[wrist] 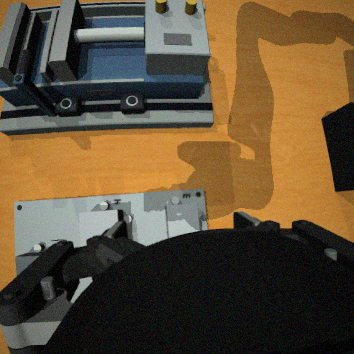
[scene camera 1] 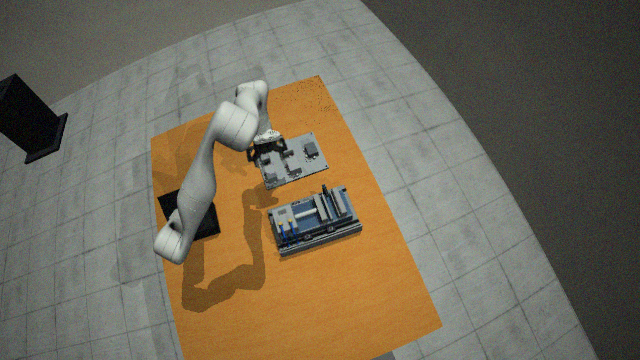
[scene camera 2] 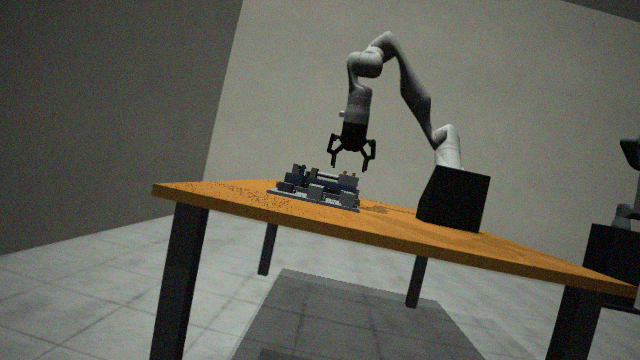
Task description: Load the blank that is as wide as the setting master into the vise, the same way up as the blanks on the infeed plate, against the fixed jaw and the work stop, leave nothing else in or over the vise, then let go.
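Places are measured from the arm's base along level axes (x ahead, y left, z up), in centimetres.
Where they show: gripper, between the fingertips: [wrist: 180, 228] [scene camera 1: 269, 163] [scene camera 2: 348, 169]; arm's base, origin of its link: [scene camera 2: 450, 191].
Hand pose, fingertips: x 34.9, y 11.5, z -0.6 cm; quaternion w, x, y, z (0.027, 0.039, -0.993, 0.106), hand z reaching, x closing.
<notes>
Things, the pixels of their centre, and the offset from my fingertips. "spot": a spot on its surface instead. Level surfaces: height alone.
- infeed plate, middle of its body: [wrist: 111, 268] [scene camera 2: 314, 198] [scene camera 1: 290, 159] dx +7.7, dy +6.1, dz -10.6 cm
- darker block, middle of its body: [wrist: 37, 275] [scene camera 2: 285, 187] [scene camera 1: 311, 149] dx +16.7, dy +6.8, dz -9.0 cm
- vise, middle of its body: [wrist: 100, 49] [scene camera 1: 312, 216] [scene camera 2: 321, 182] dx +9.6, dy -22.2, dz -6.1 cm
- thin grey upright piece, a spot on its surface: [wrist: 47, 47] spot: dx +14.9, dy -19.8, dz -3.0 cm
- white spindle, a spot on its surface: [wrist: 110, 34] [scene camera 1: 305, 211] spot: dx +7.5, dy -21.2, dz -2.7 cm
- orange table, height of its surface: dz -11.0 cm
My gripper [scene camera 1: 272, 156] [scene camera 2: 349, 168] [wrist: 180, 228] is open and empty above the infeed plate [scene camera 1: 312, 165] [scene camera 2: 320, 203] [wrist: 40, 220]. Several grey blocks stand on the plate, among them a pale one [wrist: 100, 225] by the letter H and one [wrist: 182, 217] by the letter E. A darker block [scene camera 1: 311, 148] stands apart. I cannot tell which is the setting master, nor compare widths. The vise [scene camera 1: 305, 220] [wrist: 115, 87] has an outer jaw [scene camera 1: 340, 200] [wrist: 12, 40] and an inner jaw [wrist: 65, 45] on the spindle side. A thin grey upright piece [wrist: 47, 47] and a dark stop arm [wrist: 30, 90] show between them.
The vise's end block [wrist: 175, 42] carries yellow-topped fittings. A white spindle [scene camera 1: 306, 213] [wrist: 110, 34] runs to the inner jaw. The black robot base [scene camera 1: 207, 225] [scene camera 2: 452, 197] stands on the orange table [scene camera 1: 350, 300] [scene camera 2: 400, 237]. The fingers partly hide the plate in the wrist view.
</notes>
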